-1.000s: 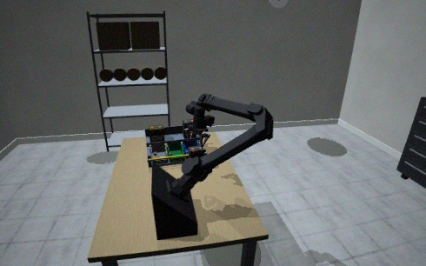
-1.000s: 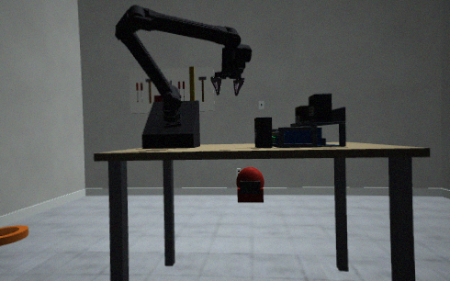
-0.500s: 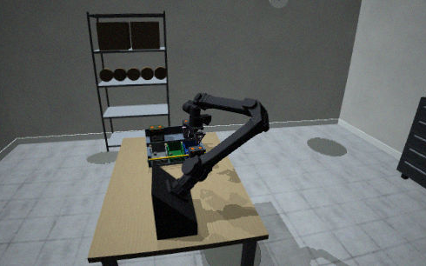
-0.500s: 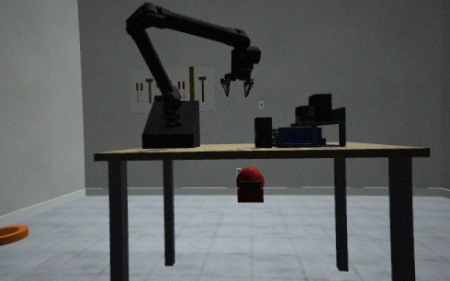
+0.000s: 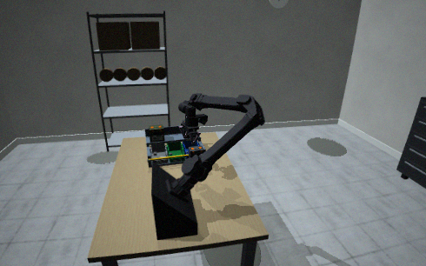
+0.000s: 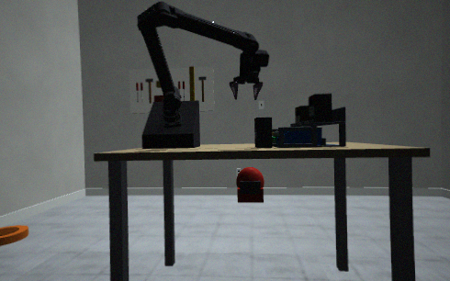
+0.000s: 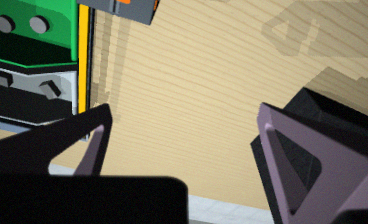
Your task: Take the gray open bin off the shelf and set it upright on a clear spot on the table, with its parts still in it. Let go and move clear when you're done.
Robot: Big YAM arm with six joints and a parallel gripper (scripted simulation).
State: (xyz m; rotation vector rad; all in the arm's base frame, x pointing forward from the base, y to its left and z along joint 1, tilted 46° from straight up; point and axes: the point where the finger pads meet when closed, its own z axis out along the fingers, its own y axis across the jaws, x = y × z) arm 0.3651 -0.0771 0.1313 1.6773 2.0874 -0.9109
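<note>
My gripper is now 17 cm above the yellow strip, 12 cm short of it and 5 cm to the right of it. From my hand the other things lie so: black box 16 cm below, 7 cm ahead, 6 cm to the right; then blue bin 22 cm ahead, 18 cm below, 7 cm to the right; then green bin 22 cm ahead, 18 cm below, 5 cm to the left.
</note>
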